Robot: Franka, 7 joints.
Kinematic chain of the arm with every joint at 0, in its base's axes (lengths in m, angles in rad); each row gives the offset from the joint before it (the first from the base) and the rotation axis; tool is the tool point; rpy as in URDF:
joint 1: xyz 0 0 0.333 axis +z
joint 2: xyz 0 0 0 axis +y
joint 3: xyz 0 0 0.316 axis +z
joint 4: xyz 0.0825 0 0 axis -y
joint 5: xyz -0.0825 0 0.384 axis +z
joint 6: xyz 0 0 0 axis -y
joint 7: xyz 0.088 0 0 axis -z
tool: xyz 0 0 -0.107 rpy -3.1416 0 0
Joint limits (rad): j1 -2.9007..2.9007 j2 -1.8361..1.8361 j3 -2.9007..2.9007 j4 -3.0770..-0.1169 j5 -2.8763..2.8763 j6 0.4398..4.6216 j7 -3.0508..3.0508
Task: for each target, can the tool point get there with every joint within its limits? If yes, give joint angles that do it. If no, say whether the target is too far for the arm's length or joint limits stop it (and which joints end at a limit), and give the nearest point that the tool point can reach.
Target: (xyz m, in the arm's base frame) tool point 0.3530 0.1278 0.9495
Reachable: yes | joints 2.4536 -0.4243 -0.9189 -0.9111 -1.8482 0.8149 0.0943
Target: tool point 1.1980 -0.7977 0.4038
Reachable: no: too far | nearest point 0.7132 -0.4749 0.3751 | short by 0.583 m
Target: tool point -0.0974 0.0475 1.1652
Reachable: yes | joints -0.2675 -0.2632 0.1571 -0.4146 -0.0216 3.2085 -0.0995
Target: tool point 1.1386 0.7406 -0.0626
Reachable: no: too far | nearest point 0.6905 0.4491 0.0931 | short by 0.557 m
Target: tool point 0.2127 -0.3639 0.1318
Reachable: yes | joints 0.6162 -1.3950 -1.9883 -2.2653 -0.2093 1.8347 -0.9423
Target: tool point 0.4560 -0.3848 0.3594
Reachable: yes | joints 0.2008 0.7382 -1.1437 -2.1708 -0.2878 3.9247 1.3117
